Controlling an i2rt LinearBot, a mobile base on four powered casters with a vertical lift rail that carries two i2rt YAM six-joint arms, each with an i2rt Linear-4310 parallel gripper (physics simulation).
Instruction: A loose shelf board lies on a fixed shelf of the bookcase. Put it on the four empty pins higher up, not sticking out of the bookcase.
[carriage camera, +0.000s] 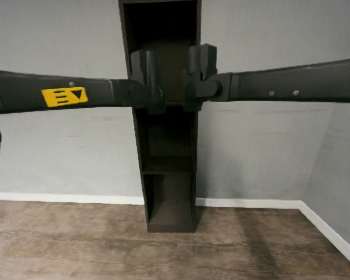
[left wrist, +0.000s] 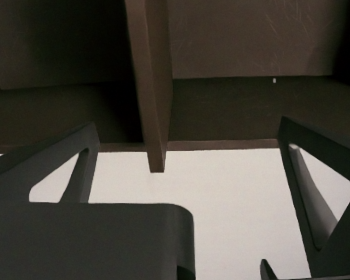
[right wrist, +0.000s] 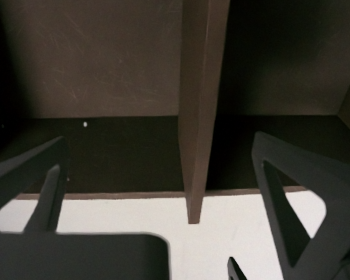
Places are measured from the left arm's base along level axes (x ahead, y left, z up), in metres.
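Pixels of known places: left gripper, fingertip midpoint: (left wrist: 187, 128) (right wrist: 172, 261); right gripper, fingertip midpoint: (left wrist: 202, 264) (right wrist: 161, 144).
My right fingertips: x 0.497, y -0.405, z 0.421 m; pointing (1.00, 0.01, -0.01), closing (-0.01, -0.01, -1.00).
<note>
For each thing: its top centre in the pictures, then the offset to it from my right fingertips. Level surfaces: height alone.
- brown shelf-level board, middle of its top: (left wrist: 160, 18) (right wrist: 186, 94) (carriage camera: 165, 101) 0.047 m down, 0.294 m ahead, 0.121 m left
- lower shelf, middle of its top: (carriage camera: 169, 163) 0.527 m down, 0.373 m ahead, 0.118 m left
- wood floor, its level: 1.127 m down
The bookcase (carriage camera: 196, 150) (left wrist: 225, 110) (right wrist: 125, 150) is tall, narrow and dark brown. A brown shelf-level board (left wrist: 159, 60) (right wrist: 192, 75) crosses both wrist views from top to bottom; I cannot tell the loose board from the fixed shelf under it. Small pale pins (left wrist: 274, 80) (right wrist: 85, 124) show on the inner side walls. My left gripper (carriage camera: 150, 80) (left wrist: 187, 128) and my right gripper (carriage camera: 201, 77) (right wrist: 161, 144) are open, in front of the bookcase. In each wrist view the board shows between the fingertips, with gaps on both sides. The fingers do not grip it.
A lower shelf (carriage camera: 168, 165) and the bookcase's bottom compartment show below the grippers in the carriage view. A grey wall (carriage camera: 260, 145) with a white baseboard (carriage camera: 250, 203) stands behind, with a room corner at the right. The wood floor (carriage camera: 90, 245) lies in front.
</note>
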